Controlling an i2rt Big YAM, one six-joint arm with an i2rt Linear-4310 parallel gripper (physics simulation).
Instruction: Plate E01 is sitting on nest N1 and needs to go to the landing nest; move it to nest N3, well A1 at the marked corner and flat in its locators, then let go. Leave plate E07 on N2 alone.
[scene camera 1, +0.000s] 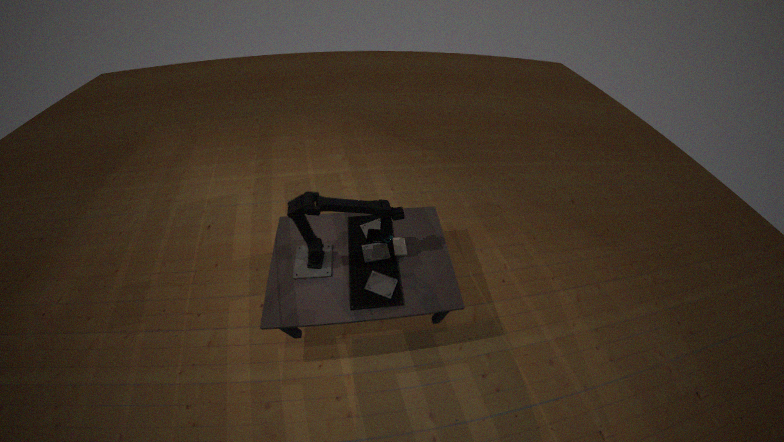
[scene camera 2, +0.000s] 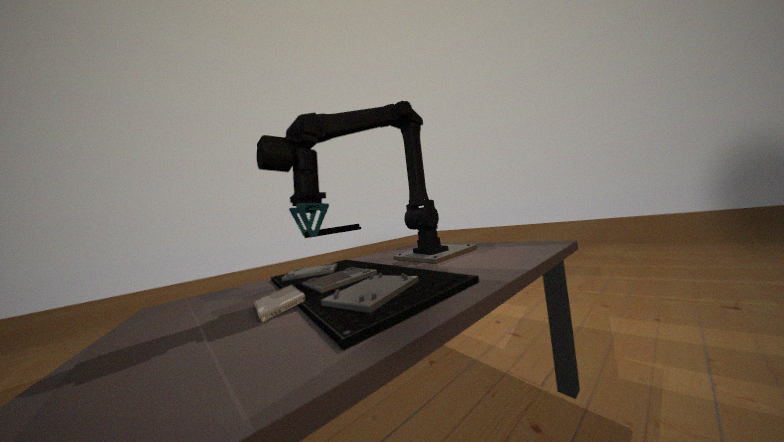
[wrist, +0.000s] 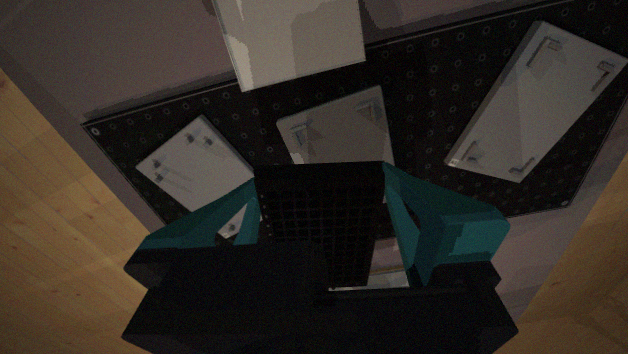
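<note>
My gripper (scene camera 1: 388, 239) (scene camera 2: 311, 235) (wrist: 318, 177) has teal fingers and is shut on a black plate with a grid of wells (scene camera 1: 374, 236) (scene camera 2: 340, 229) (wrist: 320, 215), taken as E01. It holds the plate roughly level, high above the black board. A grey middle nest (scene camera 1: 375, 253) (scene camera 2: 340, 278) (wrist: 340, 127) is partly hidden by the plate in the wrist view. A nest with pegs (scene camera 1: 369, 226) (scene camera 2: 370, 293) (wrist: 192, 167) and a nest with angled locators (scene camera 1: 381, 284) (scene camera 2: 307, 272) (wrist: 540, 105) flank it. Nest numbers, the marked corner and plate E07 cannot be made out.
A white box (scene camera 1: 400, 246) (scene camera 2: 278, 303) (wrist: 300, 45) stands beside the long edge of the black perforated board (scene camera 1: 359, 299) (scene camera 2: 351, 334) (wrist: 425, 75). The arm's base plate (scene camera 1: 303, 270) (scene camera 2: 458, 251) is bolted on the table's opposite side.
</note>
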